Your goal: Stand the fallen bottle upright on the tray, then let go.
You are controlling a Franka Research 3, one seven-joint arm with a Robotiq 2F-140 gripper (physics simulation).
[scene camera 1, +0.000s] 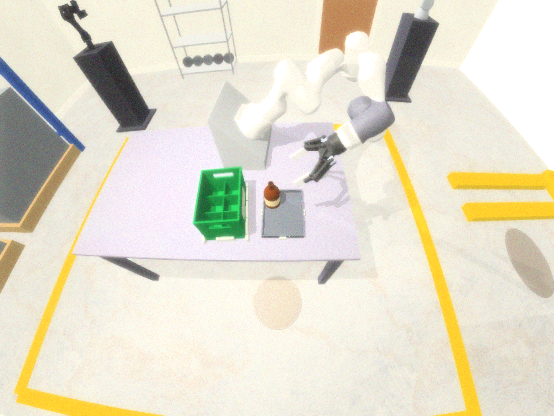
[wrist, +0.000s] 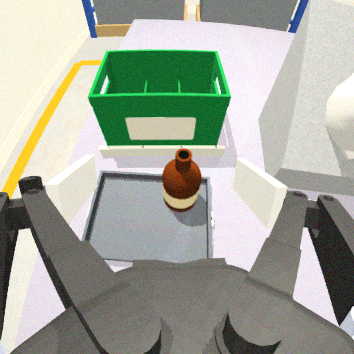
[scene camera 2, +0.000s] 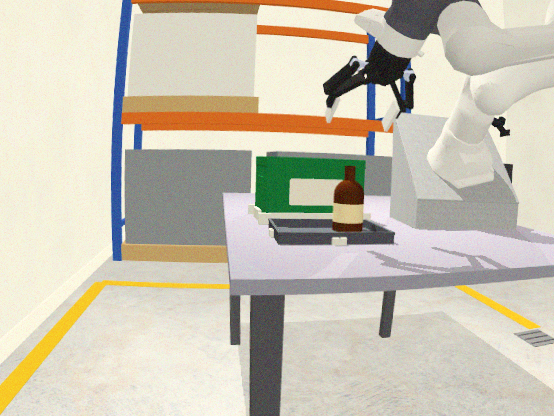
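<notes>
The brown bottle [scene camera 1: 272,194] [scene camera 2: 349,200] [wrist: 181,183] with a cream label stands upright on the tray, near the tray's edge on the crate side and towards the arm's base. The dark grey tray [scene camera 1: 283,236] [scene camera 2: 300,239] [wrist: 208,235] lies flat on the table. My gripper [scene camera 1: 300,168] [scene camera 2: 358,118] [wrist: 166,171] is wide open and empty. It hangs well above the table, up and away from the bottle, and does not touch it. In the wrist view the bottle shows beyond the fingertips, between them.
A green crate [scene camera 1: 219,227] [scene camera 2: 272,185] [wrist: 162,107] with compartments stands beside the tray. The arm's grey wedge-shaped base [scene camera 1: 225,117] [scene camera 2: 465,212] [wrist: 300,100] stands on the table [scene camera 1: 150,200] [scene camera 2: 310,267] behind the crate and tray. Tall racks [scene camera 2: 120,150] stand beyond the table.
</notes>
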